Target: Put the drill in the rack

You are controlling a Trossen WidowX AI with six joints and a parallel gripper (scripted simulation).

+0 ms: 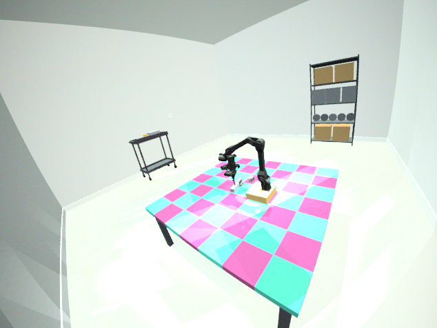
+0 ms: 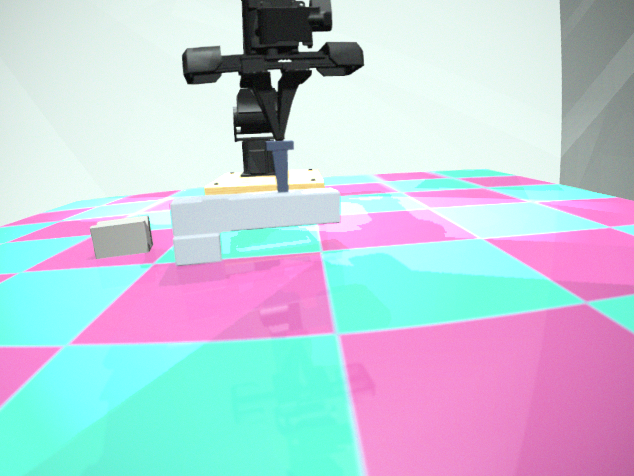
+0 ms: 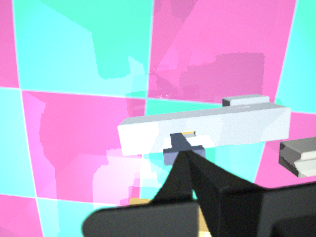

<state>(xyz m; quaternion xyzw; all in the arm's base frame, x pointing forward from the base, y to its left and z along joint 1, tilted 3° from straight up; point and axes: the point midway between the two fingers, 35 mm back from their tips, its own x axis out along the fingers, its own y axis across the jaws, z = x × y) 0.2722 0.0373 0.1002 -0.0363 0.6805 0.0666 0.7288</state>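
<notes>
The blue t-shaped key is 3 cm below my gripper tip. The rest, counted from my gripper tip: drill: 6 cm to the right, 7 cm below; then small grey block: 5 cm behind, 21 cm to the right, 10 cm below; then white housing block: 4 cm to the right, 8 cm below.
</notes>
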